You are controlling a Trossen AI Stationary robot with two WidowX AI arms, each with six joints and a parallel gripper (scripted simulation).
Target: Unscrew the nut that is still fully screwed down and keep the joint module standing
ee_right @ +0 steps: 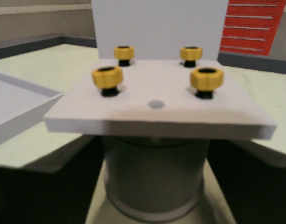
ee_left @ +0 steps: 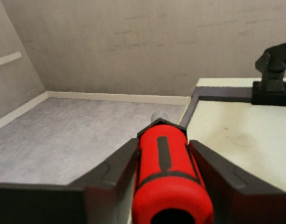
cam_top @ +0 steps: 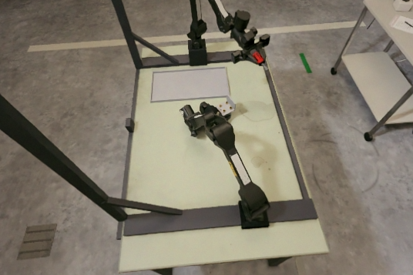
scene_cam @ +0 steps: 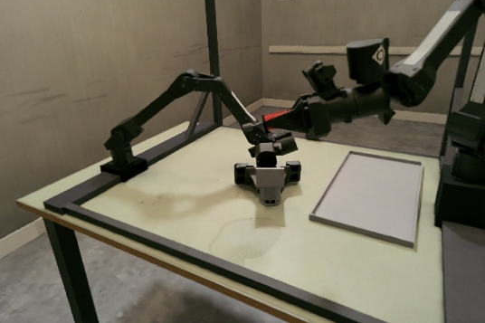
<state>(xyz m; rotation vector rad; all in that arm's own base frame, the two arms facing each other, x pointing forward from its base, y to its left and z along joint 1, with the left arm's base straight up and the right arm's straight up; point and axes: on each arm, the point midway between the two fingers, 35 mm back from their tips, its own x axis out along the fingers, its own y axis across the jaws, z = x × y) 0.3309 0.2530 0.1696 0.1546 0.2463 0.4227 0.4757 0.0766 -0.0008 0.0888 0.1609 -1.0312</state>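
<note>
The grey joint module lies 2 cm ahead of my right hand and 1 cm to the left of it. From my right hand the other things lie so: nut (4 cm above, 1 cm to the right, 1 cm ahead); shallow grey tray (27 cm to the left, 10 cm behind, 3 cm below); pale bracket (4 cm above, 3 cm ahead, 1 cm to the left).
</note>
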